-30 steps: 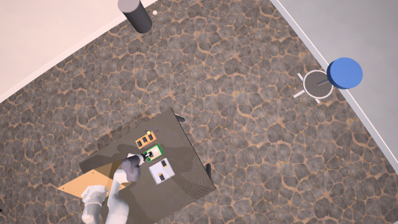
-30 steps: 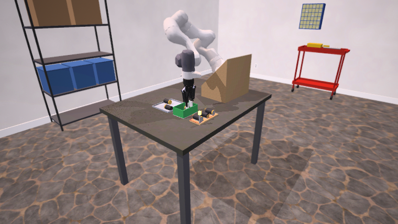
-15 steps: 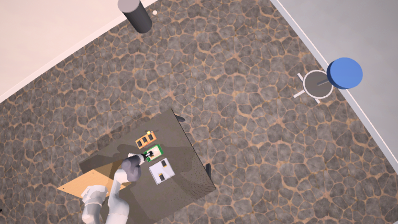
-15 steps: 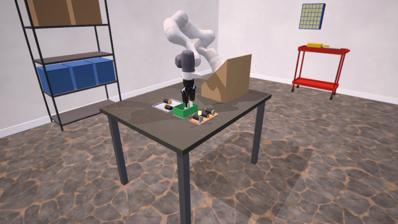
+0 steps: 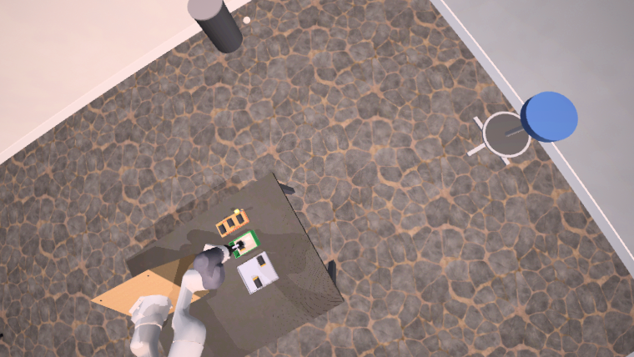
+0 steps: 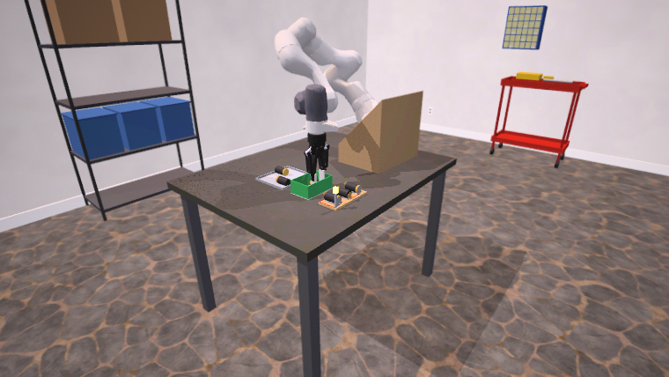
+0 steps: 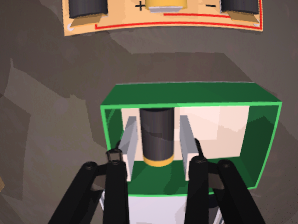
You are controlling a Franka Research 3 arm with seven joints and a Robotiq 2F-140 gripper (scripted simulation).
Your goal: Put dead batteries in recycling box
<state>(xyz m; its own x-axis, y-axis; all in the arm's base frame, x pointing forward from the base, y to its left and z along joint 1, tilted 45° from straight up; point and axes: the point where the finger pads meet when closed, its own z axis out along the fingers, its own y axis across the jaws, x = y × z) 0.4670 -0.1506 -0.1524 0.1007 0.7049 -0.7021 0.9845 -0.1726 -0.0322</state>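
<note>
The green recycling box lies 3 cm below my hand, 3 cm ahead of it and 1 cm to the right of it. Round my hand: white tray (19 cm to the right, 4 cm below, 1 cm behind); then bulb (17 cm to the left, 12 cm ahead, 4 cm above).
</note>
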